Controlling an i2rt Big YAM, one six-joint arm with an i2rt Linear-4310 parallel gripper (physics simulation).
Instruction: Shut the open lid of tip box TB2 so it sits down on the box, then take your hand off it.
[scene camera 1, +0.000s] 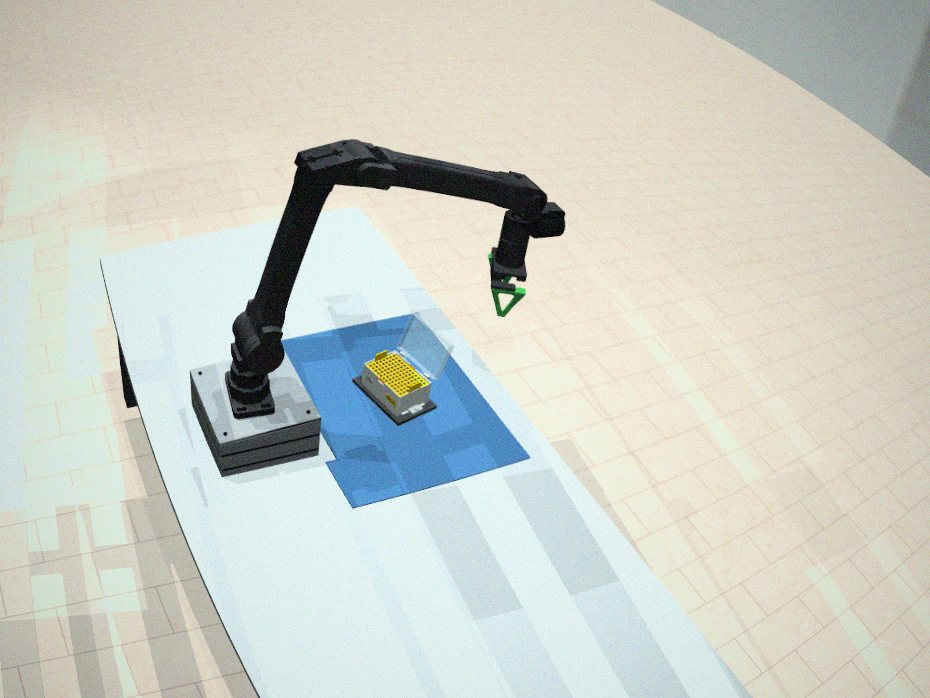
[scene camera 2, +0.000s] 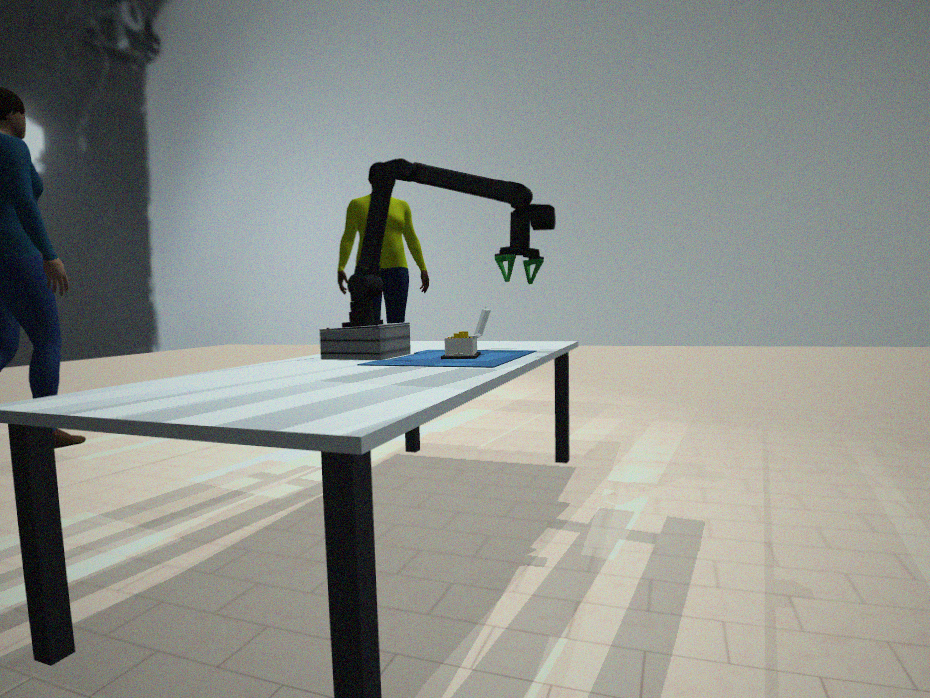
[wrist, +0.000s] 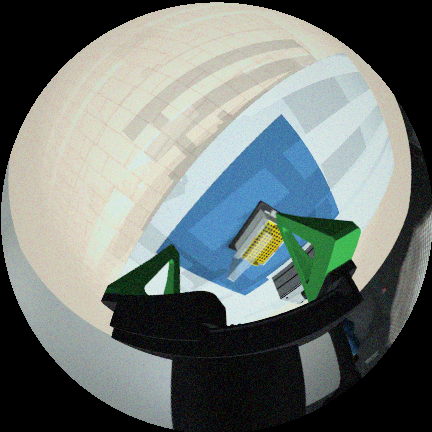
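Pixels of known places: gripper, fingertip midpoint: (scene camera 1: 499, 303) (scene camera 2: 518, 283) (wrist: 223, 235); arm's base, link origin: (scene camera 1: 249, 395) (scene camera 2: 363, 325).
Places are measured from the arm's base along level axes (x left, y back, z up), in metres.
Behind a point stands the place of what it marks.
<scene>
The tip box (scene camera 1: 389, 383) (scene camera 2: 460, 347) {x 0.003, y -0.360, z -0.066 m} (wrist: 262, 243) {x 0.048, y -0.423, z 0.046 m} has a pale body and a yellow top full of holes. It sits on a dark base plate on the blue mat (scene camera 1: 428, 450) {x -0.111, y -0.351, z -0.098 m} (scene camera 2: 499, 358) {x 0.029, y -0.475, z -0.098 m} (wrist: 220, 220) {x 0.112, y -0.431, z -0.098 m}. No label can be read on it. Its clear lid (scene camera 1: 425, 347) {x 0.085, y -0.399, z -0.001 m} (scene camera 2: 483, 322) {x 0.035, y -0.422, z 0.008 m} stands open, tilted up and back from the edge farther from the arm's base. My green-fingered gripper (scene camera 1: 501, 304) {x 0.057, y -0.529, z 0.121 m} (scene camera 2: 519, 282) {x 0.057, y -0.529, z 0.121 m} (wrist: 223, 235) {x 0.057, y -0.529, z 0.121 m} is open and empty. It points down, high above and beyond the lid, touching neither lid nor box.
The arm's base stands on a grey block (scene camera 1: 270, 445) {x -0.100, y -0.023, z -0.041 m} (scene camera 2: 365, 342) {x -0.092, y -0.079, z -0.047 m} on the white table (scene camera 1: 390, 586) {x -0.423, y -0.164, z -0.101 m} (scene camera 2: 225, 405) {x -0.842, y -0.355, z -0.101 m}. A person in a yellow top (scene camera 2: 396, 236) stands behind the arm. Another person in blue (scene camera 2: 18, 195) is at the far left in scene camera 2.
</scene>
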